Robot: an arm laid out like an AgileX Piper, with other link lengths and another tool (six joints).
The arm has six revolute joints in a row. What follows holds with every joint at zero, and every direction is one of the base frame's. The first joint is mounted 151.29 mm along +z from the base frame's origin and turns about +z. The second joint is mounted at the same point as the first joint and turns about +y. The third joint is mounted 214.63 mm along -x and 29.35 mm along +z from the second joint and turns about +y. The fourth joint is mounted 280.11 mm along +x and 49.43 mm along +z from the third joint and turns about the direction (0.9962, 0, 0.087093). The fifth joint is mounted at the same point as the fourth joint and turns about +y. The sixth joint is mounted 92.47 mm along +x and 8.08 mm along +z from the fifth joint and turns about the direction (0.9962, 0, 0.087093). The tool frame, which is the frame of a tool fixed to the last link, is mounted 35.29 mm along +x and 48.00 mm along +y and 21.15 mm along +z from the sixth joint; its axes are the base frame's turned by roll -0.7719, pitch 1.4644 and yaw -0.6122 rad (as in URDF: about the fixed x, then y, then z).
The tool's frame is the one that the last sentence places.
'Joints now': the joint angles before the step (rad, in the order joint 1, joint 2, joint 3, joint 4, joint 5, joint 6). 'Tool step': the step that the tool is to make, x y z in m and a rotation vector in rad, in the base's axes. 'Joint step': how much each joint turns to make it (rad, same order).
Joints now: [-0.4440, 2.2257, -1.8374, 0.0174, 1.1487, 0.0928]
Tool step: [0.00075, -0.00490, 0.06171, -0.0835, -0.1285, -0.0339]
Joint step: [0.0000, -0.1399, 0.0142, -0.0291, -0.0264, 0.0415]
